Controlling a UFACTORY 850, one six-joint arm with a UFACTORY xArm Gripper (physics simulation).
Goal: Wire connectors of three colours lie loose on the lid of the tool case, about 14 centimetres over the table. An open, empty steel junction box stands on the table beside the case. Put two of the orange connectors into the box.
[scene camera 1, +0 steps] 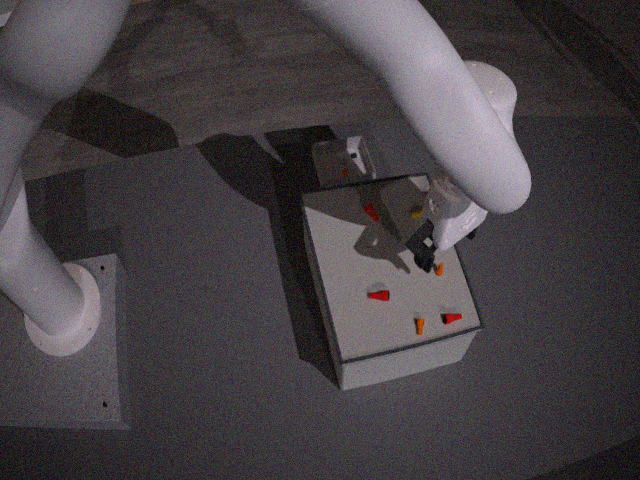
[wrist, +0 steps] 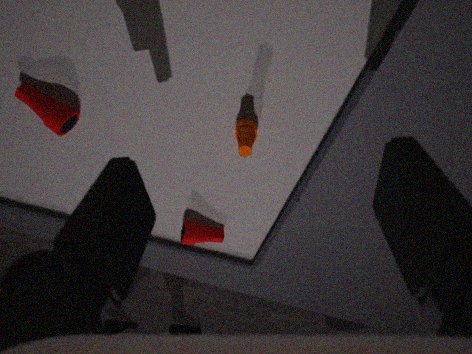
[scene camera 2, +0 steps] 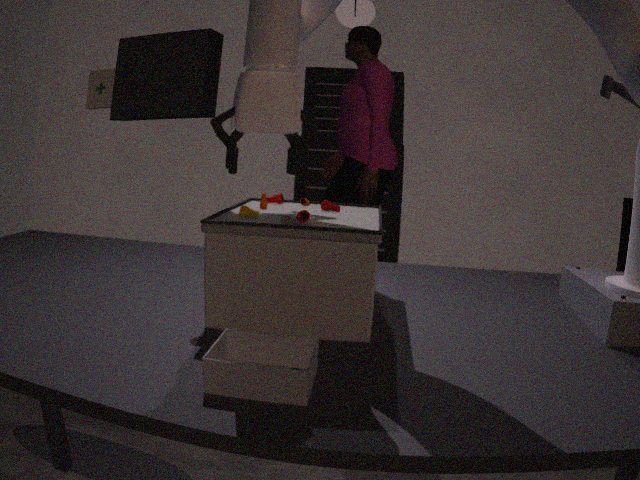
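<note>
My gripper point(scene camera 1: 448, 249) point(scene camera 2: 264, 171) point(wrist: 257, 180) is open and empty above the tool case point(scene camera 1: 356, 330) point(scene camera 2: 289, 284) point(wrist: 305, 75). One orange connector point(scene camera 1: 438, 269) point(scene camera 2: 263, 201) point(wrist: 246, 134) stands upright on the lid, below the gap between the fingers. Another orange connector point(scene camera 1: 419, 326) point(scene camera 2: 305, 201) lies on the lid; it does not show in the wrist view. The steel junction box point(scene camera 1: 355, 146) point(scene camera 2: 258, 382) stands beside the case. An orange connector point(scene camera 1: 344, 172) lies inside it; the box's front wall hides it in scene camera 2.
Red connectors point(scene camera 1: 378, 295) point(scene camera 1: 451, 318) point(scene camera 1: 371, 211) point(scene camera 2: 330, 206) point(scene camera 2: 303, 216) point(wrist: 50, 111) point(wrist: 202, 233) lie on the lid, one near the upright orange one in scene camera 2. A yellow connector point(scene camera 1: 416, 212) point(scene camera 2: 248, 210) lies near the box-side edge. A person point(scene camera 2: 367, 113) stands in the background.
</note>
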